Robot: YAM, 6 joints.
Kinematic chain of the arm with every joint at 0, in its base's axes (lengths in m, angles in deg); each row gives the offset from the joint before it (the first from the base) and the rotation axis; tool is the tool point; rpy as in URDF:
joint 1: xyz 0 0 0.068 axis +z
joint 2: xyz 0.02 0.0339 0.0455 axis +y
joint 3: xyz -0.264 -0.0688 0 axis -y
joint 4: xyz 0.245 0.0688 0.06 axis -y
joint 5: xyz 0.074 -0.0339 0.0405 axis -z
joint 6: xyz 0.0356 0 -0.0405 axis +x
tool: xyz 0 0 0 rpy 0 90 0
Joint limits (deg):
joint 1: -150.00..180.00
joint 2: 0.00..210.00
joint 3: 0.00..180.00
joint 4: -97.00..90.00
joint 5: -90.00..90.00
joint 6: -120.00..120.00
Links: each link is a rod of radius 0.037 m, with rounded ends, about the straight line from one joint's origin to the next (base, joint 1, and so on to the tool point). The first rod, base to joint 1, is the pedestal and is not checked.
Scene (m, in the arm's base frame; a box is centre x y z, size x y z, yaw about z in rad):
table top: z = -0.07
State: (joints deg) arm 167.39 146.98 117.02 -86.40 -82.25 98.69
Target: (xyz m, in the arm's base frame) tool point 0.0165 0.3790 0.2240
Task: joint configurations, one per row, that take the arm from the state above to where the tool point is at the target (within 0.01 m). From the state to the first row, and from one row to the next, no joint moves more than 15 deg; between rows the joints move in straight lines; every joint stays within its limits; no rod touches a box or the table.
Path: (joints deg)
1: 153.20 143.17 114.50 -88.17 -81.55 98.69
2: 139.01 139.35 111.97 -89.93 -80.85 98.69
3: 124.81 135.54 109.45 -91.70 -80.16 98.69
4: 110.62 131.72 106.92 -93.47 -79.46 98.69
5: 96.43 127.91 104.40 -95.23 -78.76 98.69
6: 82.24 124.09 101.87 -97.00 -78.06 98.69

